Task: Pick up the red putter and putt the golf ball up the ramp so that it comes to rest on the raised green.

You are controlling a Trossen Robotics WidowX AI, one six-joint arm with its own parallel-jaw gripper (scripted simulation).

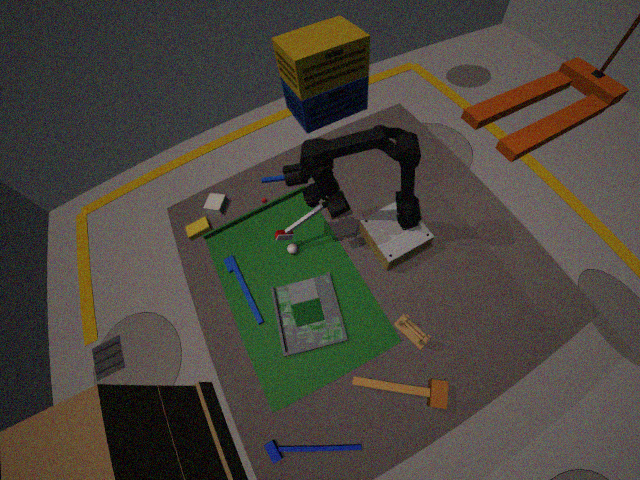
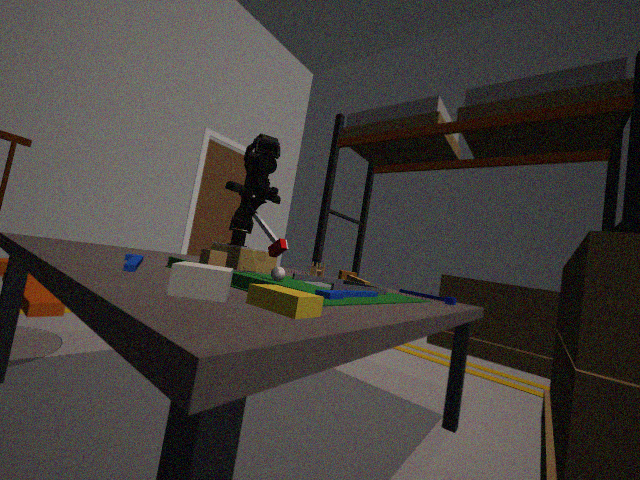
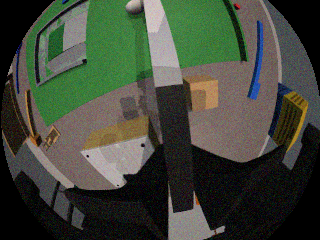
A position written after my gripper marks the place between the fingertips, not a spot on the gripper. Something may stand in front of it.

My gripper (image 2: 247, 216) holds a red putter. Further things: a wooden mallet (image 1: 437, 394), a tan block (image 3: 200, 91), a yellow block (image 2: 295, 304) and a green mat (image 1: 263, 262).
My gripper is seen too in image 1 (image 1: 337, 202) and in image 3 (image 3: 171, 147). The green mat shows as well in image 2 (image 2: 390, 298) and in image 3 (image 3: 117, 46). Image 3 does not show the yellow block: it is out of frame.
